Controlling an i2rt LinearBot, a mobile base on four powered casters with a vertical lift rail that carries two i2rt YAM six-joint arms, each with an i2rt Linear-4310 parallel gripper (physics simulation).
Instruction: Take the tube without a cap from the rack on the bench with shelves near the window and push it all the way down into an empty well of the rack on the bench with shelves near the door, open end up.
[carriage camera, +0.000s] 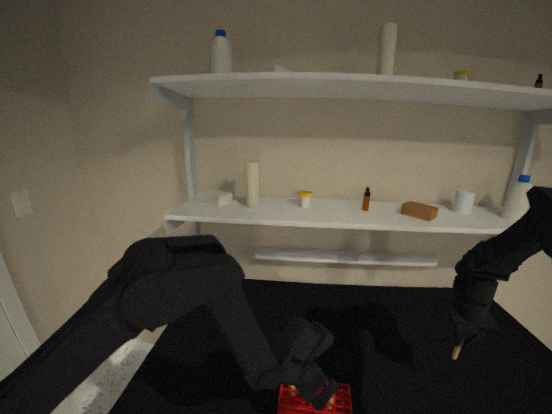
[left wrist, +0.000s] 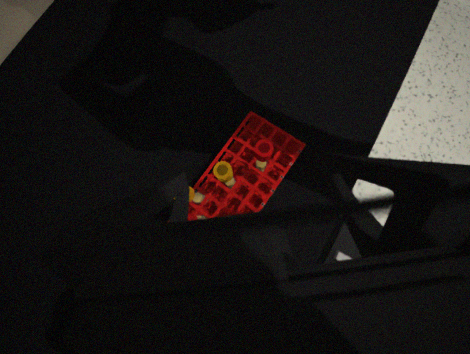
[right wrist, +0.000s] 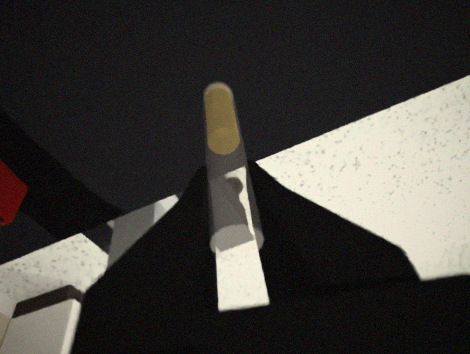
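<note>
My right gripper (carriage camera: 466, 336) (right wrist: 227, 175) is shut on an uncapped clear tube (carriage camera: 456, 352) (right wrist: 222, 125) with yellowish content at its rounded far end. It holds the tube tilted, above the dark bench top at the right of the carriage view. A red rack (carriage camera: 345, 401) (left wrist: 297, 146) stands on the bench. A yellow-capped tube (left wrist: 223, 171) and a red-capped tube (left wrist: 264, 147) stand in it. A second yellow cap (left wrist: 191, 194) is partly hidden by a finger. My left gripper (carriage camera: 326, 392) (left wrist: 253, 170) is open and empty over the rack, which it partly hides in both views.
Behind the dark bench top (carriage camera: 425, 320), a lower shelf (carriage camera: 340, 220) carries a brown block (carriage camera: 419, 210), an amber bottle (carriage camera: 366, 200), a pale cylinder (carriage camera: 252, 184) and a white bottle (carriage camera: 516, 200). An upper shelf (carriage camera: 325, 85) hangs above. My left arm (carriage camera: 180, 290) crosses the bench's left side.
</note>
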